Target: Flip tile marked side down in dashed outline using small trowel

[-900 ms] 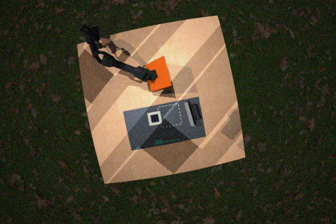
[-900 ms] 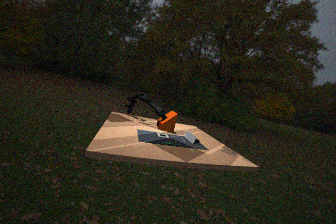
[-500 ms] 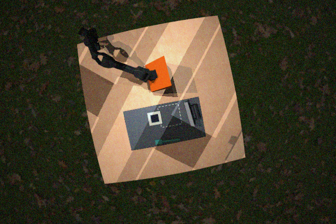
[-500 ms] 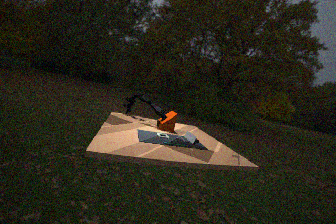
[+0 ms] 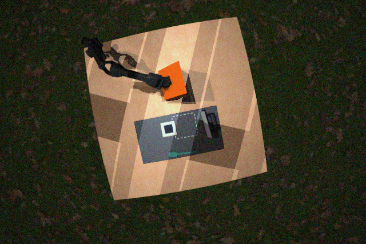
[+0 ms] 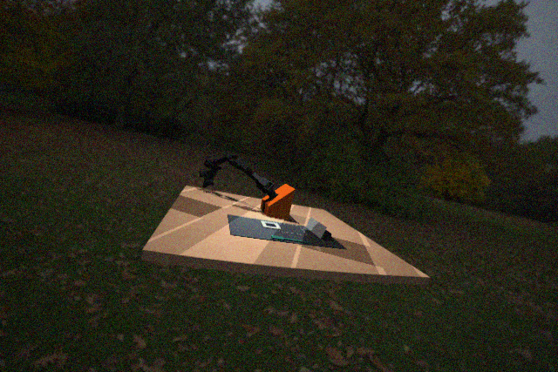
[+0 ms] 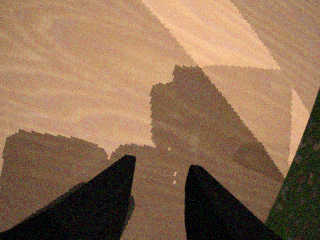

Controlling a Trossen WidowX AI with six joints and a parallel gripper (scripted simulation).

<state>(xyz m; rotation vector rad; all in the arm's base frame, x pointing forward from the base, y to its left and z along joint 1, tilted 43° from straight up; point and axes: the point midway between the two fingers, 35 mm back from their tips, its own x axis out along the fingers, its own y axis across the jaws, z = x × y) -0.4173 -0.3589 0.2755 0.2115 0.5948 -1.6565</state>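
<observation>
Now: gripper tip 95 cm short of the teal trowel, 38 cm to the right of it and 2 cm above it. The rest, counted from my gripper tip: white tile 74 cm ahead, 36 cm to the left, 2 cm below; then dark grey mat 82 cm ahead, 42 cm to the left, 4 cm below.
</observation>
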